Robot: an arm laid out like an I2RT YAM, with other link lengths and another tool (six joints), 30 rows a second.
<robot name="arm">
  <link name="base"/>
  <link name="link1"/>
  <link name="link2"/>
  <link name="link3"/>
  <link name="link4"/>
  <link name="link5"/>
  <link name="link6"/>
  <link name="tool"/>
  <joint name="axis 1" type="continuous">
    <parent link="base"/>
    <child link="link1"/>
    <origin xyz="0 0 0.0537" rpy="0 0 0"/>
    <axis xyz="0 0 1"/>
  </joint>
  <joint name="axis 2" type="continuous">
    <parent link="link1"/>
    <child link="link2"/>
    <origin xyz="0.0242 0.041 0.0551" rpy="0 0 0"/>
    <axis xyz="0 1 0"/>
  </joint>
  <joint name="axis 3" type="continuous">
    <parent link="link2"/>
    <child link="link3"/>
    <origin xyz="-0.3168 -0.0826 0" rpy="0 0 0"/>
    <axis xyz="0 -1 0"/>
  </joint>
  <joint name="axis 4" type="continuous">
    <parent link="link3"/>
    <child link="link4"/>
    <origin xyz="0.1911 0.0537 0.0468" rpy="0 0 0"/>
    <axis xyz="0 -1 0"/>
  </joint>
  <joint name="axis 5" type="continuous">
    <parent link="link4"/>
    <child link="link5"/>
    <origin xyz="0.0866 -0.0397 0.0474" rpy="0 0 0"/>
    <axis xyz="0 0 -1"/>
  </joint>
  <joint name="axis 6" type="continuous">
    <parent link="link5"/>
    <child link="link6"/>
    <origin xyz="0.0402 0 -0.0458" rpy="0 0 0"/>
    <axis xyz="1 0 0"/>
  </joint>
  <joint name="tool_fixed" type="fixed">
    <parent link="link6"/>
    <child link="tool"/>
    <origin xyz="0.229 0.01 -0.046" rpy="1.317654 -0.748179 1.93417"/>
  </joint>
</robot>
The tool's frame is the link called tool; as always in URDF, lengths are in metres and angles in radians. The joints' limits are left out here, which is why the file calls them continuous.
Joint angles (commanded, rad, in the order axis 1, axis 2, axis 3, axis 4, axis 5, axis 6), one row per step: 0.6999, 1.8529, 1.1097, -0.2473, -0.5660, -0.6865; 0.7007, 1.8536, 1.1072, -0.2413, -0.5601, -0.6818; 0.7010, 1.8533, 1.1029, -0.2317, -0.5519, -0.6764; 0.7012, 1.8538, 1.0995, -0.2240, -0.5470, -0.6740; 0.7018, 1.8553, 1.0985, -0.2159, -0.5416, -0.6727; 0.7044, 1.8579, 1.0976, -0.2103, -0.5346, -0.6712; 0.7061, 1.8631, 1.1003, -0.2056, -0.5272, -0.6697; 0.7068, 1.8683, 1.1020, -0.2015, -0.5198, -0.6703; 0.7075, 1.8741, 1.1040, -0.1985, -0.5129, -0.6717; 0.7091, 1.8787, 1.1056, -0.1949, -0.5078, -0.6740; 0.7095, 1.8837, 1.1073, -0.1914, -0.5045, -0.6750; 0.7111, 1.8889, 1.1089, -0.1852, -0.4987, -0.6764; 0.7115, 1.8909, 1.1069, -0.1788, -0.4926, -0.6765; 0.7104, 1.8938, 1.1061, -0.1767, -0.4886, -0.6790; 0.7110, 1.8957, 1.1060, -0.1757, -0.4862, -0.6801; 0.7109, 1.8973, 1.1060, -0.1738, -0.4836, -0.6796; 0.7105, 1.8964, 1.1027, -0.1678, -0.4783, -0.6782
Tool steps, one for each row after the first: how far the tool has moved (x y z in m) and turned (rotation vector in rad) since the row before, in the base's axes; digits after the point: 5 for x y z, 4 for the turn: 0.00128, -0.00010, -0.00079, -0.0019, -0.0020, -0.0058; 0.00224, -0.00026, -0.00065, -0.0015, -0.0049, -0.0081; 0.00152, -0.00003, -0.00063, -0.0006, -0.0038, -0.0042; 0.00227, 0.00062, -0.00026, 0.0002, -0.0062, -0.0033; 0.00128, 0.00043, -0.00120, -0.0030, -0.0043, -0.0024; 0.00238, 0.00072, -0.00127, -0.0032, -0.0046, -0.0036; 0.00239, 0.00005, -0.00170, -0.0043, -0.0048, -0.0031; 0.00212, -0.00007, -0.00197, -0.0049, -0.0041, -0.0022; 0.00156, 0.00052, -0.00134, -0.0029, -0.0048, 0.0004; 0.00153, 0.00043, -0.00132, -0.0020, -0.0026, -0.0008; 0.00220, 0.00089, -0.00125, -0.0020, -0.0060, -0.0007; 0.00182, -0.00018, -0.00105, -0.0022, -0.0052, -0.0030; 0.00135, -0.00092, -0.00153, -0.0037, -0.0026, -0.0016; 0.00039, -0.00015, -0.00090, -0.0022, -0.0013, 0.0000; 0.00086, -0.00015, -0.00061, -0.0014, -0.0013, -0.0019; 0.00160, -0.00053, -0.00020, -0.0008, -0.0046, -0.0044
